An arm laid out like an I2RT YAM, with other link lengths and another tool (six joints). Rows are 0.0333 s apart.
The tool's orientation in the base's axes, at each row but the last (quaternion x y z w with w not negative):
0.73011, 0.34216, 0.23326, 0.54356
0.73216, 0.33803, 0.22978, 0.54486
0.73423, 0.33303, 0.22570, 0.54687
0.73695, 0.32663, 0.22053, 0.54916
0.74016, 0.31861, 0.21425, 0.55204
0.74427, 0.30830, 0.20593, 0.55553
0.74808, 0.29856, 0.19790, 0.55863
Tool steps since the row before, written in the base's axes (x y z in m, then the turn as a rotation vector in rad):
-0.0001, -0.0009, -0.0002, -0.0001, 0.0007, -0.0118
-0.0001, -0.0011, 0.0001, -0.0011, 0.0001, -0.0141
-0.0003, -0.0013, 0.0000, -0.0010, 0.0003, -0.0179
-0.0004, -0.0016, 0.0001, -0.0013, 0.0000, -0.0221
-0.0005, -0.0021, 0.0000, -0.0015, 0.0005, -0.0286
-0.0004, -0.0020, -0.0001, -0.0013, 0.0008, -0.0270
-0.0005, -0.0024, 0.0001, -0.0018, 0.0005, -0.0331
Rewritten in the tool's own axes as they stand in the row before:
-0.0007, -0.0001, 0.0006, 0.0008, -0.0114, 0.0030
-0.0009, 0.0003, 0.0006, -0.0002, -0.0137, 0.0034
-0.0012, 0.0002, 0.0006, 0.0001, -0.0174, 0.0045
-0.0014, 0.0003, 0.0008, -0.0002, -0.0214, 0.0057
-0.0018, 0.0003, 0.0011, 0.0003, -0.0277, 0.0072
-0.0017, 0.0002, 0.0012, 0.0006, -0.0262, 0.0066
-0.0020, 0.0005, 0.0014, 0.0002, -0.0321, 0.0084

